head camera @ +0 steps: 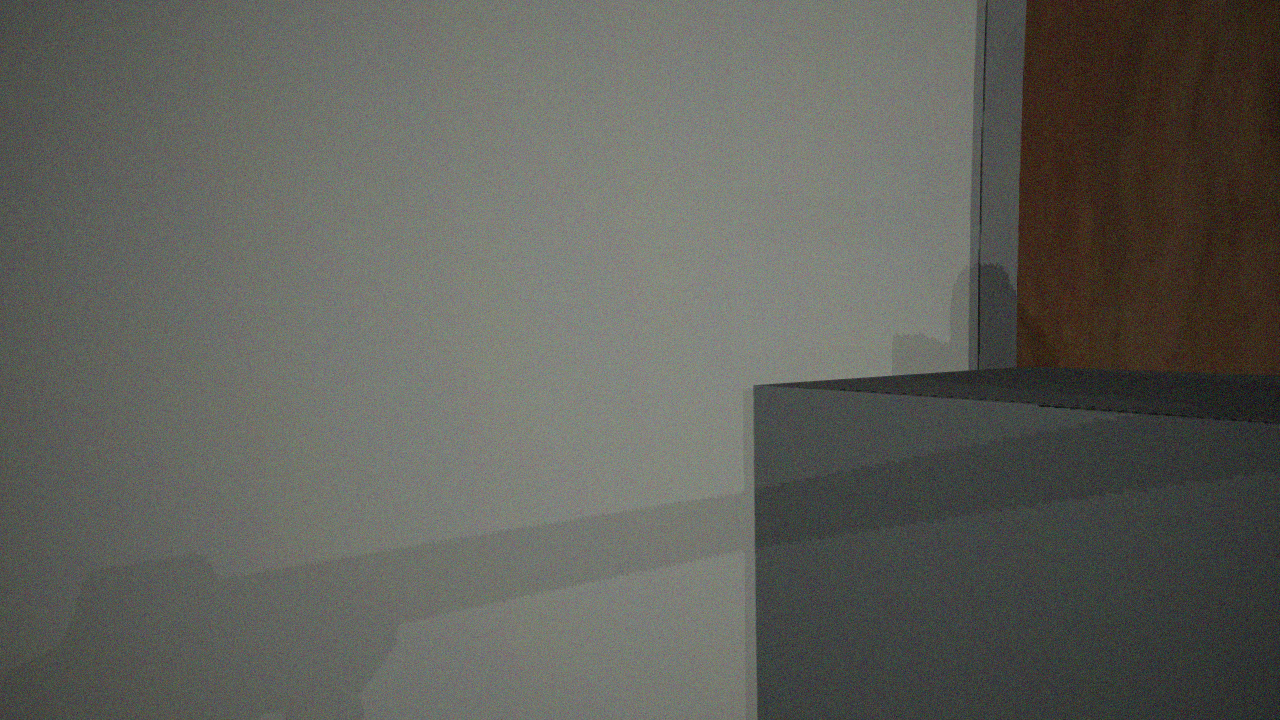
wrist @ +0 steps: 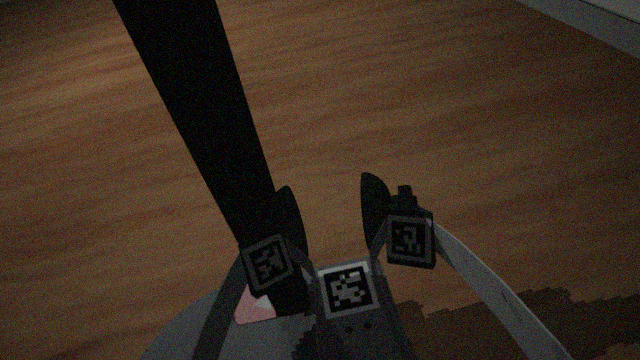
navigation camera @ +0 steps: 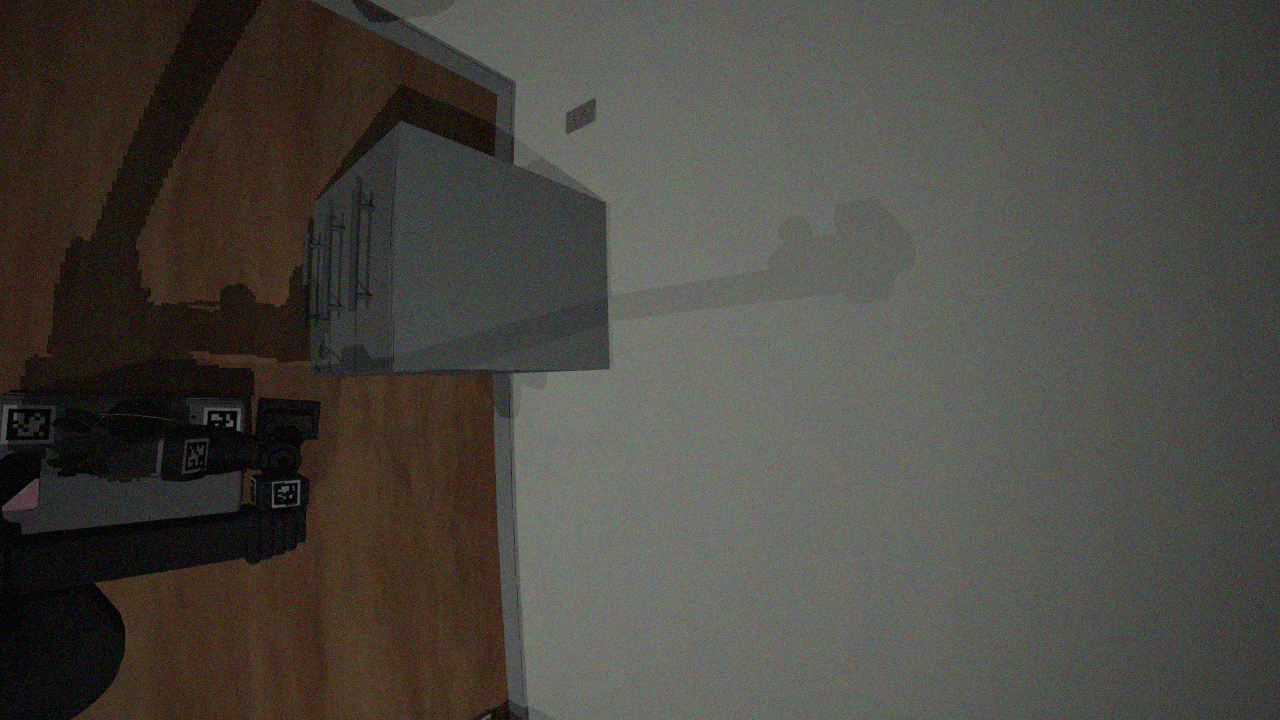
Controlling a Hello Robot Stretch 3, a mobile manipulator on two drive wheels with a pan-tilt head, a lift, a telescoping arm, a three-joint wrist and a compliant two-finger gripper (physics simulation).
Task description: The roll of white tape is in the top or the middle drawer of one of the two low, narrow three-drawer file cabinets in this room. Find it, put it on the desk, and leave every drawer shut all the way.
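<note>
A low grey file cabinet (head camera: 1002,573) (navigation camera: 501,268) stands against the wall. The navigation view shows its top face and, at a steep angle, its front with several bar handles; its drawers look shut there, as far as this angle tells. In the head view part of it shows at the lower right, with no handles in sight. My gripper (wrist: 328,205) is open and empty, with wood floor seen between its fingertips. In the navigation view my folded wrist is at the lower left, beside the cabinet. The white tape, the desk and the second cabinet do not show.
A pale wall (head camera: 447,268) (navigation camera: 895,492) fills much of the head and navigation views. A grey baseboard (navigation camera: 503,555) runs along the wood floor (navigation camera: 402,555) (wrist: 475,125). A wall outlet (navigation camera: 580,116) is near the cabinet. Shadows of the robot fall on the wall and cabinet.
</note>
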